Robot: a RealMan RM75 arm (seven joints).
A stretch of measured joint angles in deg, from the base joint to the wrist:
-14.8 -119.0 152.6 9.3 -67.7 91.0 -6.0
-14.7 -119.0 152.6 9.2 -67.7 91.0 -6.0
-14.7 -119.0 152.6 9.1 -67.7 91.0 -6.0
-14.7 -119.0 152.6 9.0 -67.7 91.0 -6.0
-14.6 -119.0 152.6 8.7 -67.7 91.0 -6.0
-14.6 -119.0 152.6 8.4 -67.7 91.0 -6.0
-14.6 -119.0 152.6 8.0 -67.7 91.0 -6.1
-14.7 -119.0 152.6 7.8 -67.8 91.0 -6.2
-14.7 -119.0 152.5 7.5 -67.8 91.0 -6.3
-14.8 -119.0 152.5 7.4 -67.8 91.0 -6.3
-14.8 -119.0 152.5 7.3 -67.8 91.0 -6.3
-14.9 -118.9 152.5 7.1 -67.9 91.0 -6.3
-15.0 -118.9 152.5 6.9 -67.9 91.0 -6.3
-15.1 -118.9 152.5 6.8 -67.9 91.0 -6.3
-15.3 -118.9 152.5 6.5 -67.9 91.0 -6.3
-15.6 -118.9 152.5 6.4 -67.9 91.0 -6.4
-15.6 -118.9 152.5 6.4 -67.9 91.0 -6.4
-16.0 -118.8 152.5 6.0 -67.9 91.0 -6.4
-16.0 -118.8 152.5 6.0 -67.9 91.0 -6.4
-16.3 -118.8 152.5 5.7 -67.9 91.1 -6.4
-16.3 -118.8 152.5 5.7 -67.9 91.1 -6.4
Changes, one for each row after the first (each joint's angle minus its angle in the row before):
0.1 0.0 0.0 -0.1 0.0 0.0 0.0
0.0 0.0 0.0 -0.1 0.0 0.0 0.0
0.0 0.0 0.0 -0.1 0.0 0.0 0.0
0.1 0.0 0.0 -0.3 0.0 0.0 0.0
0.0 0.0 0.0 -0.3 0.0 0.0 0.0
0.0 0.0 0.0 -0.4 0.0 0.0 -0.1
-0.1 0.0 0.0 -0.2 -0.1 0.0 -0.1
0.0 0.0 -0.1 -0.3 0.0 0.0 -0.1
-0.1 0.0 0.0 -0.1 0.0 0.0 0.0
0.0 0.0 0.0 -0.1 0.0 0.0 0.0
-0.1 0.1 0.0 -0.2 -0.1 0.0 0.0
-0.1 0.0 0.0 -0.2 0.0 0.0 0.0
-0.1 0.0 0.0 -0.1 0.0 0.0 0.0
-0.2 0.0 0.0 -0.3 0.0 0.0 0.0
-0.3 0.0 0.0 -0.1 0.0 0.0 -0.1
0.0 0.0 0.0 0.0 0.0 0.0 0.0
-0.4 0.1 0.0 -0.4 0.0 0.0 0.0
0.0 0.0 0.0 0.0 0.0 0.0 0.0
-0.3 0.0 0.0 -0.3 0.0 0.1 0.0
0.0 0.0 0.0 0.0 0.0 0.0 0.0

